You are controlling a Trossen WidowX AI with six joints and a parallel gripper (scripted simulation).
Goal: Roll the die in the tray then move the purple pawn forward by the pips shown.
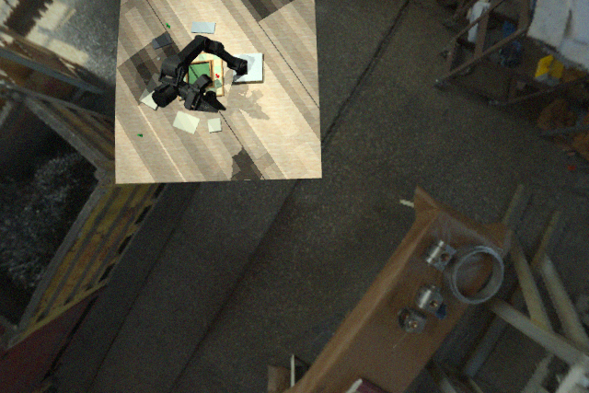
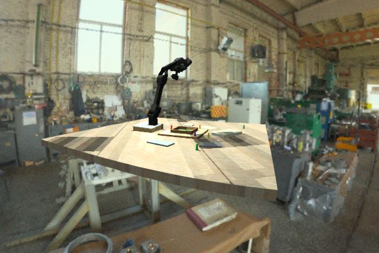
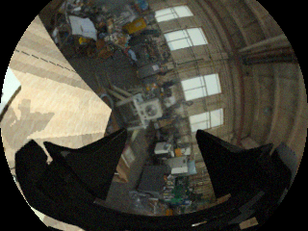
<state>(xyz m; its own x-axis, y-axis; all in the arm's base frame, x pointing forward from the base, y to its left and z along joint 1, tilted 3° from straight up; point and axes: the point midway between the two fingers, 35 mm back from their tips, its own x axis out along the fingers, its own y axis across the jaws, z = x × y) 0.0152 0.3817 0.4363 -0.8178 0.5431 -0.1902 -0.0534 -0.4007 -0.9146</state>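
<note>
Now: gripper tip 48 cm above the die, 23 cm short of it and 19 cm to the left of it. From my gripper tip the other things lie so: red pawn: 46 cm below, 37 cm to the right, 16 cm ahead; green felt tray floor: 49 cm below, 39 cm to the right, 27 cm ahead; orange pawn: 48 cm below, 34 cm ahead, 20 cm to the right.
</note>
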